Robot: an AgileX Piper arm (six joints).
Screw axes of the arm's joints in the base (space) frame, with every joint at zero. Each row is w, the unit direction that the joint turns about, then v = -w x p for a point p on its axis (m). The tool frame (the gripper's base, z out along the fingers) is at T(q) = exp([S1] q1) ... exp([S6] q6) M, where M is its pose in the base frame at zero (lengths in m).
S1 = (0, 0, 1, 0, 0, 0)
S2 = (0, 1, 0, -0.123, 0, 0)
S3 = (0, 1, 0, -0.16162, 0, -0.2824)
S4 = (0.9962, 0, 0.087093, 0, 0.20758, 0)
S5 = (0, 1, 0, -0.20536, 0, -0.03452)
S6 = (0.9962, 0, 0.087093, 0, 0.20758, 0)
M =
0.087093 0 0.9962 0.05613
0 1 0 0
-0.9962 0 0.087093 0.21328
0 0 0 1
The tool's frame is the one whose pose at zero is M.
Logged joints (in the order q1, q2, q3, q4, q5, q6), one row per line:
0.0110, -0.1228, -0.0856, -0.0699, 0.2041, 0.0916
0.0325, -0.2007, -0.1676, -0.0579, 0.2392, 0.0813
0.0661, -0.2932, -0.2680, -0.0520, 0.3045, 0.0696
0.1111, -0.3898, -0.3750, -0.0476, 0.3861, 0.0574
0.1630, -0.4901, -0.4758, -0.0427, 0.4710, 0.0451
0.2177, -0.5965, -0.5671, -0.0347, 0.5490, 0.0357
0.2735, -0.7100, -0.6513, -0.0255, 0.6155, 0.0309
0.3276, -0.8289, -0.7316, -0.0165, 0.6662, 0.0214
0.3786, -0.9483, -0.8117, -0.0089, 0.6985, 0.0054
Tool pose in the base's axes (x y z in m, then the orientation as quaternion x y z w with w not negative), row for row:
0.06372, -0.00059, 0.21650, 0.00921, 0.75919, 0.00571, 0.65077
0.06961, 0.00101, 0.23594, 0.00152, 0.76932, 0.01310, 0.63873
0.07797, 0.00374, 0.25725, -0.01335, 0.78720, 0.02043, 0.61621
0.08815, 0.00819, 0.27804, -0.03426, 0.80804, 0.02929, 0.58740
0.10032, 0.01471, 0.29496, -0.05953, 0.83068, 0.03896, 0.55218
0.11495, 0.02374, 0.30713, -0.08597, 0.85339, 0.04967, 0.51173
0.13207, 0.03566, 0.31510, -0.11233, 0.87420, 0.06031, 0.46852
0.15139, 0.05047, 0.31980, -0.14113, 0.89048, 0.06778, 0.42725
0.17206, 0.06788, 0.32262, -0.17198, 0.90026, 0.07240, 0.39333
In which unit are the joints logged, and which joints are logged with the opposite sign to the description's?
The joints are logged in radians. Opposite sign: q2.
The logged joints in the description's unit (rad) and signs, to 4 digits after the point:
0.0110, 0.1228, -0.0856, -0.0699, 0.2041, 0.0916
0.0325, 0.2007, -0.1676, -0.0579, 0.2392, 0.0813
0.0661, 0.2932, -0.2680, -0.0520, 0.3045, 0.0696
0.1111, 0.3898, -0.3750, -0.0476, 0.3861, 0.0574
0.1630, 0.4901, -0.4758, -0.0427, 0.4710, 0.0451
0.2177, 0.5965, -0.5671, -0.0347, 0.5490, 0.0357
0.2735, 0.7100, -0.6513, -0.0255, 0.6155, 0.0309
0.3276, 0.8289, -0.7316, -0.0165, 0.6662, 0.0214
0.3786, 0.9483, -0.8117, -0.0089, 0.6985, 0.0054

